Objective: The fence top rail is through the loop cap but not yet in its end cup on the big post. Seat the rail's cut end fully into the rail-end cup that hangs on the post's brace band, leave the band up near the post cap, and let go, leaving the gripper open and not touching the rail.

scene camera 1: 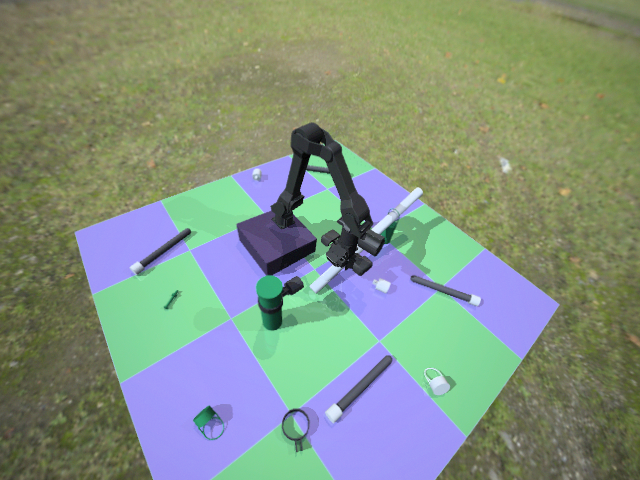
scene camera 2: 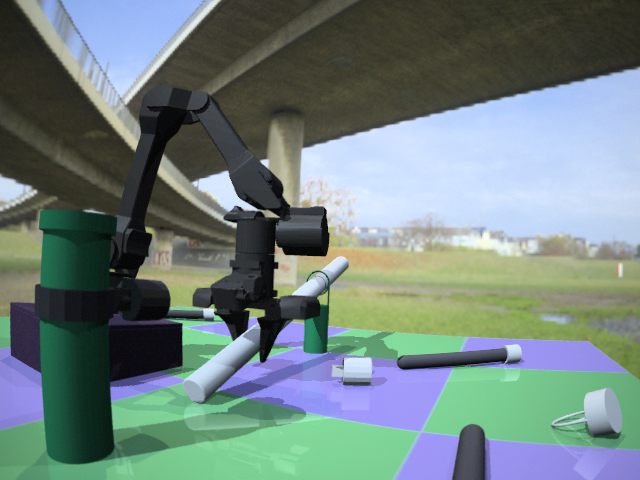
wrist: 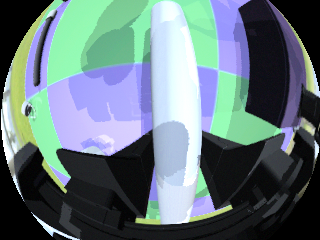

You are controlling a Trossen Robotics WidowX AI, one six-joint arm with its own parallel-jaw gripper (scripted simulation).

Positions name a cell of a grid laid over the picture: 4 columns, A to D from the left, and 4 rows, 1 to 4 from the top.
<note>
I see my gripper (scene camera 2: B4), a top rail (scene camera 2: B4), a big green post (scene camera 2: A4) and a small green post (scene camera 2: B3).
The top rail is seen too in scene camera 1 (scene camera 1: C2). My gripper is seen too in scene camera 1 (scene camera 1: C3) and in the wrist view (wrist: C3).
</note>
